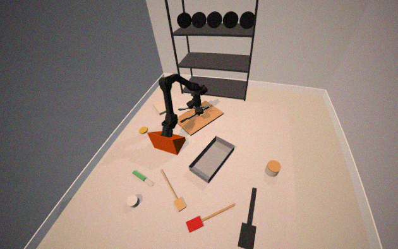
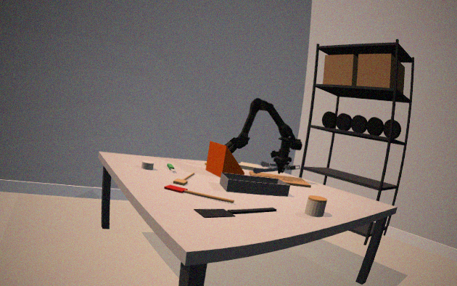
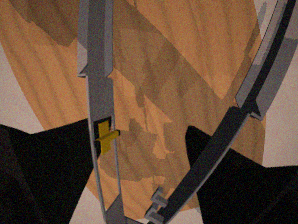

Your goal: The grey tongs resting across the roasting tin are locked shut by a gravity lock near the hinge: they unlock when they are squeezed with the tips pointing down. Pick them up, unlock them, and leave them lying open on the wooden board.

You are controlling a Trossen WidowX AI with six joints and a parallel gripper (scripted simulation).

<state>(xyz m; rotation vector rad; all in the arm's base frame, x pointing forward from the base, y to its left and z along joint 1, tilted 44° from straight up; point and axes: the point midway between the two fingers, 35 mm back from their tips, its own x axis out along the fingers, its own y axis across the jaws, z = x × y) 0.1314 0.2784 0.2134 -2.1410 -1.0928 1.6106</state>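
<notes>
Right now the wooden board is 40 mm below my gripper tip. Also, from my gripper tip: roasting tin 390 mm to the right, 200 mm ahead, 20 mm below; then red spatula 760 mm to the right, 240 mm ahead, 40 mm below; then cork-topped jar 580 mm ahead, 400 mm to the right, 10 mm below.
</notes>
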